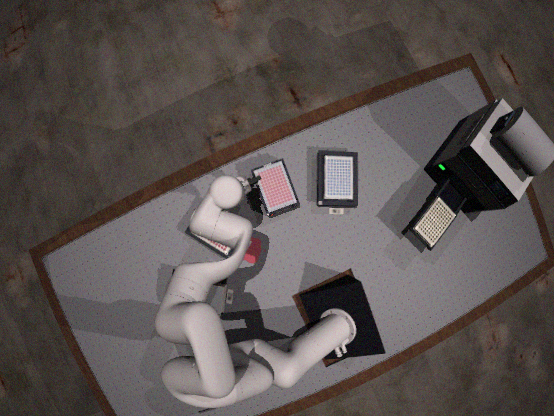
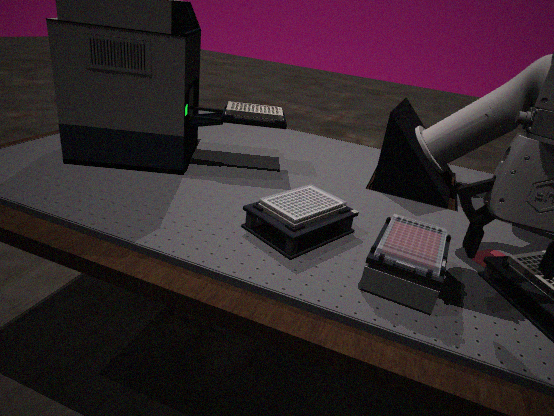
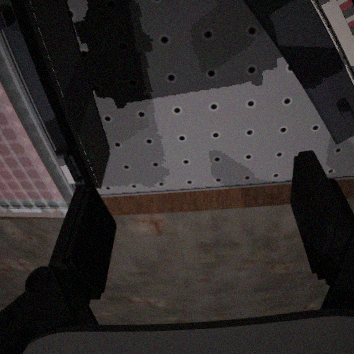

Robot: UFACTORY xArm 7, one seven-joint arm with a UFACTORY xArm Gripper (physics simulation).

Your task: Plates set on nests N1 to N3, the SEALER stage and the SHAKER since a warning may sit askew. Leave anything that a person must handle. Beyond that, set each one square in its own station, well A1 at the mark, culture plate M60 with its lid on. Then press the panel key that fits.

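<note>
My gripper (image 1: 256, 180) (image 2: 509, 257) (image 3: 194, 191) is open and empty, beside the red-filled plate (image 1: 275, 186) (image 2: 412, 242) (image 3: 22, 165). That plate has a clear cover and sits on a block-like nest. A pale gridded plate (image 1: 339, 176) (image 2: 302, 204) lies on a dark nest (image 1: 338, 203) (image 2: 290, 240). A cream plate (image 1: 435, 222) (image 2: 255, 108) is on the extended stage of a tall machine. Another plate with red wells (image 1: 218, 246) (image 3: 345, 12) is mostly hidden under the arm. Plate labels are unreadable, and exact seating is unclear.
The tall machine (image 1: 465, 155) (image 2: 120, 100) shows a green light. A red patch (image 1: 253, 250) (image 2: 490, 256) lies on the table near the partly hidden plate. The black arm base (image 1: 367, 305) (image 2: 400, 160) stands at the lower middle. The arm covers stations at the lower left.
</note>
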